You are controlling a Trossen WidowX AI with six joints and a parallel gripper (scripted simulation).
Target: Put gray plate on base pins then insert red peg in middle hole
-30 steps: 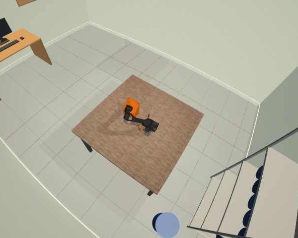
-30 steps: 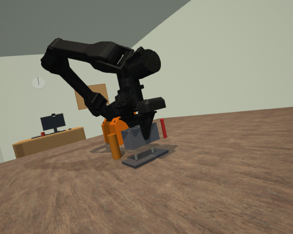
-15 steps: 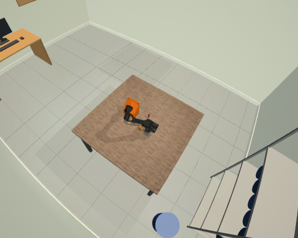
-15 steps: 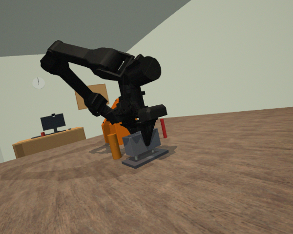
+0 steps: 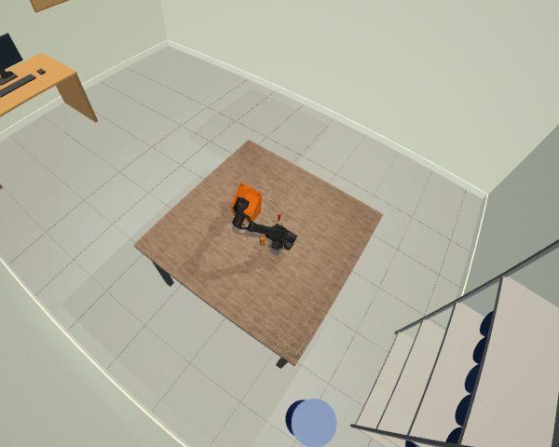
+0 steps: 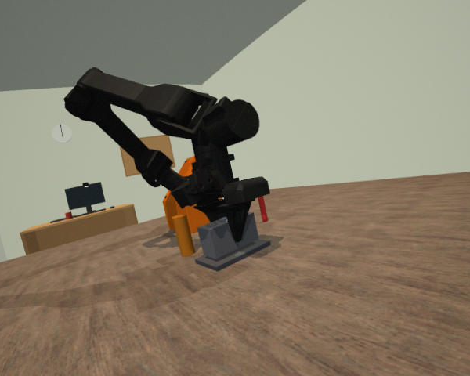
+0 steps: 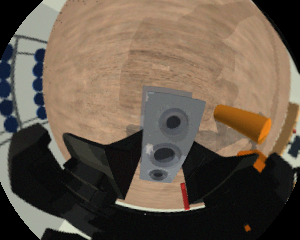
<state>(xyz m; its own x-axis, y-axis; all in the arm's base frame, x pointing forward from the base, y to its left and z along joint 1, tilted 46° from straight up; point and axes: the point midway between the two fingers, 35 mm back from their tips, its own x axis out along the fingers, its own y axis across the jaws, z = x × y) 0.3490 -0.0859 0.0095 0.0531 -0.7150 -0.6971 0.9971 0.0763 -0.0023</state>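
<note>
My gripper tip is 2 cm above the flat base. Also, from my gripper tip: red peg 12 cm behind, 18 cm to the left, 1 cm above; then gray plate 3 cm above; then orange cylinder 10 cm behind, 5 cm to the right, 1 cm above.
</note>
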